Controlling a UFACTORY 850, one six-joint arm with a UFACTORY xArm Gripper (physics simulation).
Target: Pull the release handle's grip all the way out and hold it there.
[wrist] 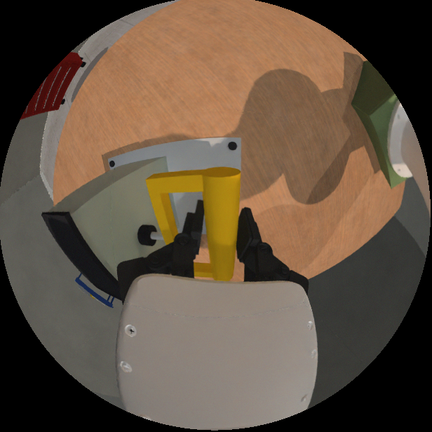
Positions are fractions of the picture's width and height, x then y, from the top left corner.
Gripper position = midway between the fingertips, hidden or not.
Observation:
I see my gripper (0.51,0.50) and a grey base plate (0.47,0.36).

